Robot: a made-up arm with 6 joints. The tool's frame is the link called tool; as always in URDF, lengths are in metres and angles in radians. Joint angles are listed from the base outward.
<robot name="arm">
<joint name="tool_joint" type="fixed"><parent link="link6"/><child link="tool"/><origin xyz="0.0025 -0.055 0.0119" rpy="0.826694 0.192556 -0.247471"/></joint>
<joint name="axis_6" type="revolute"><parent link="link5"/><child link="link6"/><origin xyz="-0.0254 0.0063 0.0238" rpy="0 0 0"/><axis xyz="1 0 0"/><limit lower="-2.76" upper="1.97"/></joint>
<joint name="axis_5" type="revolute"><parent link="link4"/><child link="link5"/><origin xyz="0.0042 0.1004 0.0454" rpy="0 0 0"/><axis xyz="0 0 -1"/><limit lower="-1.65" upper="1.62"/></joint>
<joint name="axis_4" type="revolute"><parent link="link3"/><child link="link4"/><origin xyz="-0.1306 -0.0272 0.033" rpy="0 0 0"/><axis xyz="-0.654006 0.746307 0.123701"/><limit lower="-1.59" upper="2.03"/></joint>
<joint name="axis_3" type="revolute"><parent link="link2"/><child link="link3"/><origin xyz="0.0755 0.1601 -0.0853" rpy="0 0 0"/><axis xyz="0 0 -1"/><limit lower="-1.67" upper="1.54"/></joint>
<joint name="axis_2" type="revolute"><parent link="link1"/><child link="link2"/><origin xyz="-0.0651 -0.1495 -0.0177" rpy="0 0 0"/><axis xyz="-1 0 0"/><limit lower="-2.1" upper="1.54"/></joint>
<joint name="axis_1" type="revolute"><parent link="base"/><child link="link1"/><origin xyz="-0.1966 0.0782 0.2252" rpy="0 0 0"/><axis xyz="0 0 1"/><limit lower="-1.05" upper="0.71"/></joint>
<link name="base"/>
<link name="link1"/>
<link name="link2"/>
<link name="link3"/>
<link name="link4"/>
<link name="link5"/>
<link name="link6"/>
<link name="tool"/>
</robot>
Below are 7 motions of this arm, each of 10 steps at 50 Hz.
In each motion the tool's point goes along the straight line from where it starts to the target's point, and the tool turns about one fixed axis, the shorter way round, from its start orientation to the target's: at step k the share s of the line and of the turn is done. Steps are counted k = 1, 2, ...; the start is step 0. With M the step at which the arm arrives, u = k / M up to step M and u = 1 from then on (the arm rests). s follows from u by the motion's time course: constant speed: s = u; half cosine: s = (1 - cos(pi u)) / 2; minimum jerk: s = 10 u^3 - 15 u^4 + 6 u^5.
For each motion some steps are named. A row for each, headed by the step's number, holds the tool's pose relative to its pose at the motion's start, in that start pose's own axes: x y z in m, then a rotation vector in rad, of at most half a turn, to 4 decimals.
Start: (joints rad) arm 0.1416 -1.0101 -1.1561 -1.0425 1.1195 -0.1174
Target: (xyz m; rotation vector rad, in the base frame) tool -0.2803 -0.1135 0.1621 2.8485 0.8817 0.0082
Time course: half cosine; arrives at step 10
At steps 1, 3, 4, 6, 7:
1: 0.0003 -0.0005 0.0002 0.0047 0.0048 0.0035
3: 0.0023 -0.0044 0.0017 0.0395 0.0407 0.0296
4: 0.0038 -0.0075 0.0028 0.0662 0.0682 0.0497
6: 0.0072 -0.0141 0.0053 0.1254 0.1293 0.0942
7: 0.0087 -0.0171 0.0064 0.1521 0.1568 0.1142

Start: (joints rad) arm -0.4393 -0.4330 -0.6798 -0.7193 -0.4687 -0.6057
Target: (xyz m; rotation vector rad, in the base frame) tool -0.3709 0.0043 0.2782 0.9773 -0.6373 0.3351
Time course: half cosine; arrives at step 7
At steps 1, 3, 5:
1: 0.0004 0.0003 -0.0003 -0.0044 0.0046 -0.0010
3: 0.0028 0.0021 -0.0025 -0.0348 0.0359 -0.0075
5: 0.0059 0.0043 -0.0052 -0.0728 0.0750 -0.0156

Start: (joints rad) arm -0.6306 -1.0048 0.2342 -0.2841 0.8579 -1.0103
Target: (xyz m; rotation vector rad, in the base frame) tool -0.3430 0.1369 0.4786 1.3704 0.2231 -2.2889
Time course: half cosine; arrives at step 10
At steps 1, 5, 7, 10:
1: -0.0008 -0.0002 -0.0007 0.0077 -0.0002 -0.0070
5: -0.0153 -0.0032 -0.0141 0.1583 -0.0039 -0.1431
7: -0.0243 -0.0051 -0.0224 0.2513 -0.0062 -0.2273
10: -0.0307 -0.0064 -0.0283 0.3165 -0.0078 -0.2863

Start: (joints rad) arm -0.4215 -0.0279 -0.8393 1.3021 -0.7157 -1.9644
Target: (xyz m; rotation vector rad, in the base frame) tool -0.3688 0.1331 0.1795 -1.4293 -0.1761 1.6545
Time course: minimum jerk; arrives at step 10
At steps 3, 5, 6, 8, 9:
3: -0.0056 0.0015 -0.0007 -0.0266 -0.0322 -0.0144
5: -0.0173 0.0047 -0.0020 -0.0816 -0.0988 -0.0443
6: -0.0236 0.0064 -0.0027 -0.1113 -0.1349 -0.0605
8: -0.0326 0.0089 -0.0038 -0.1537 -0.1861 -0.0834
9: -0.0343 0.0093 -0.0040 -0.1617 -0.1959 -0.0878

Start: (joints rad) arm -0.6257 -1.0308 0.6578 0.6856 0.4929 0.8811
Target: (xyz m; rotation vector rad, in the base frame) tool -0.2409 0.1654 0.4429 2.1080 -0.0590 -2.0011
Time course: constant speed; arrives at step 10
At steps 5, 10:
5: 0.0017 -0.0041 0.0020 -0.0548 -0.0328 0.0213
10: 0.0034 -0.0083 0.0039 -0.1095 -0.0656 0.0425

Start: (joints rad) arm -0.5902 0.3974 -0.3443 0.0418 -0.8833 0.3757
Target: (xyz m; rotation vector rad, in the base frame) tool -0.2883 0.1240 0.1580 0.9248 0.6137 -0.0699
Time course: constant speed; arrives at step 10
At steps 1, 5, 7, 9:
1: -0.0009 0.0001 -0.0004 0.0127 -0.0148 0.0022
5: -0.0043 0.0003 -0.0022 0.0637 -0.0741 0.0111
7: -0.0060 0.0005 -0.0031 0.0892 -0.1038 0.0156
9: -0.0077 0.0006 -0.0040 0.1147 -0.1335 0.0200

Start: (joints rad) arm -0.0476 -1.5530 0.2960 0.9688 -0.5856 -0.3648
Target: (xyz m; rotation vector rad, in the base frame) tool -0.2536 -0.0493 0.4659 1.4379 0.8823 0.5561
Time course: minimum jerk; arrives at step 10
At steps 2, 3, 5, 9, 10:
2: -0.0007 0.0002 0.0003 0.0006 0.0010 -0.0039
3: -0.0019 0.0005 0.0007 0.0018 0.0028 -0.0109
5: -0.0058 0.0017 0.0023 0.0056 0.0086 -0.0336
9: -0.0116 0.0033 0.0045 0.0110 0.0170 -0.0666
10: -0.0117 0.0034 0.0045 0.0111 0.0171 -0.0671

